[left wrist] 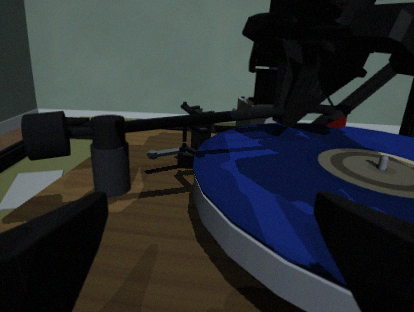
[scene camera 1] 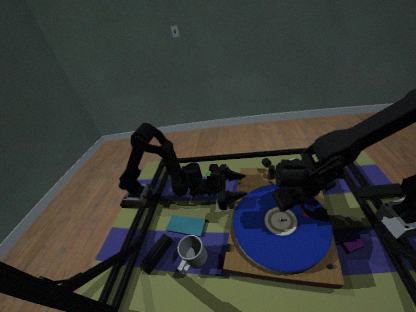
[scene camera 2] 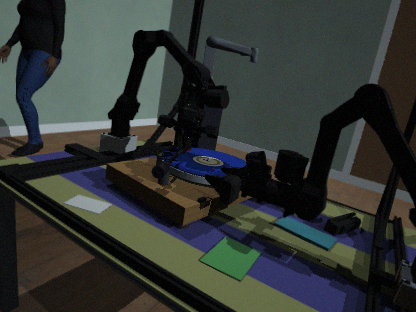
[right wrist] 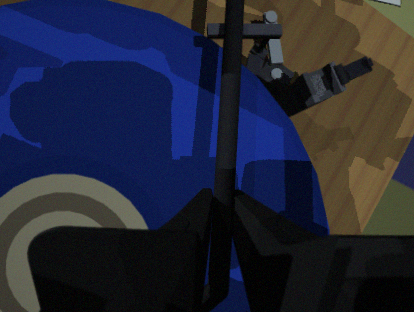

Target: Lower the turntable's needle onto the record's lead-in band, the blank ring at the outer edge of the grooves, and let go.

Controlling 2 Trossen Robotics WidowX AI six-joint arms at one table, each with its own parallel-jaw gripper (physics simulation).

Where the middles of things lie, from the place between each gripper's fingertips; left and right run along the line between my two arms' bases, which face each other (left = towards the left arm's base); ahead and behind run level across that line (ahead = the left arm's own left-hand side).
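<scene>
From my left hand: blue record (scene camera 1: 296,243), 12 cm to the right, 12 cm behind, 2 cm below. Wooden turntable (scene camera 2: 183,201), 12 cm to the right of my left hand, 7 cm behind, 5 cm below.
Blue record, from my right hand: 50 mm to the left, 80 mm behind, 20 mm below. Wooden turntable, from my right hand: 50 mm to the left, 30 mm behind, 40 mm below.
</scene>
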